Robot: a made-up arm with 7 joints. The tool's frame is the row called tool.
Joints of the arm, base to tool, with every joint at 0 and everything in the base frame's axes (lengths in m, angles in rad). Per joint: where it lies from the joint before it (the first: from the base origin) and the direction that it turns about. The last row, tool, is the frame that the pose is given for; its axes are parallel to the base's.
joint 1: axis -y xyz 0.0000 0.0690 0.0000
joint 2: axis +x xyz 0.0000 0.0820 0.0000
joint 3: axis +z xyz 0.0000 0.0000 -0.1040
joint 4: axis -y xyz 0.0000 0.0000 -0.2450
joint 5: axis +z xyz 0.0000 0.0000 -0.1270
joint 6: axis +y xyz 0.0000 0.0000 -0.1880
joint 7: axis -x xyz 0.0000 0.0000 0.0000
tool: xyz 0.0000 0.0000 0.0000
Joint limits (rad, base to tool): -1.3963..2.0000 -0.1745..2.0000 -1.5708..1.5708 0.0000..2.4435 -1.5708..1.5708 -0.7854..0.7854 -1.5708..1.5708
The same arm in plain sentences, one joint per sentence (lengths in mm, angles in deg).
The arm has seven revolute joints in a row. What follows holds with every joint at zero, and every direction is one of the base frame's.
Joint 1 lies 69 mm along +y from the base frame's origin and rotates about -y, from -80 to 114.59 deg.
Joint 2 lies 82 mm along +y from joint 1 and rotates about +x, from -10 to 114.59 deg.
Joint 3 lies 104 mm along -z from joint 2 and rotates about +z, from -90 to 90 deg.
Joint 4 lies 245 mm along -z from joint 3 and rotates about -y, from 0 to 140 deg.
Joint 5 lies 127 mm along -z from joint 4 and rotates about +z, from -90 to 90 deg.
Joint 6 lies 188 mm along -z from joint 5 and rotates about +y, from -45 to 45 deg.
Joint 7 lies at the same point as joint 6 and rotates about -x, from -90 to 90 deg.
The tool frame, which is the frame that the pose is given for, lies at the same point as joint 7; its axes are parallel to the base frame's.

